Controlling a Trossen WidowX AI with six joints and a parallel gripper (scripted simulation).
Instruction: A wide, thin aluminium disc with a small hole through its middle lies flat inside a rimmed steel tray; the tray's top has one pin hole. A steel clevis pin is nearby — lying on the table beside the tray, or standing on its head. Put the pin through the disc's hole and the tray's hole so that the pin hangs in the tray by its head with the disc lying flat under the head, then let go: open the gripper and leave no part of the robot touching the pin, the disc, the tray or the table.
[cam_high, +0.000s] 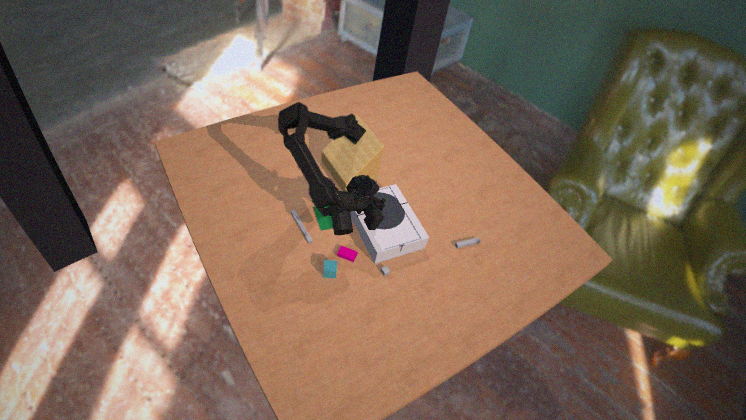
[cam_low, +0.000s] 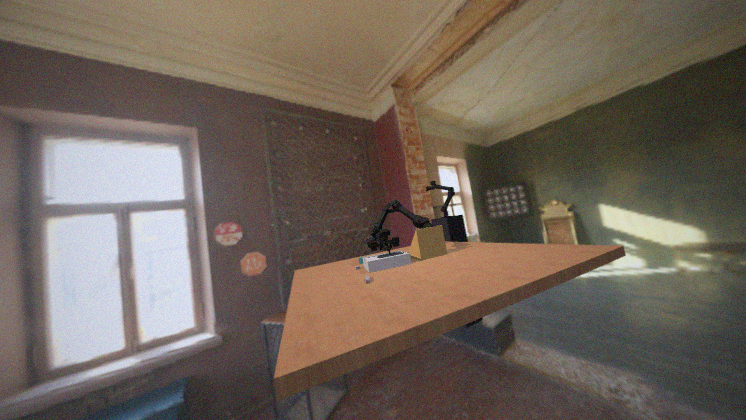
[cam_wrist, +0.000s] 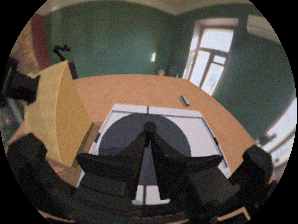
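The dark clevis pin is 10 mm below my gripper tip. From my gripper tip the other things lie so: green tile 110 mm behind, 150 mm to the right, 80 mm below; dark grey disc 30 mm below; rimmed tray 30 mm ahead, 10 mm to the right, 40 mm below.
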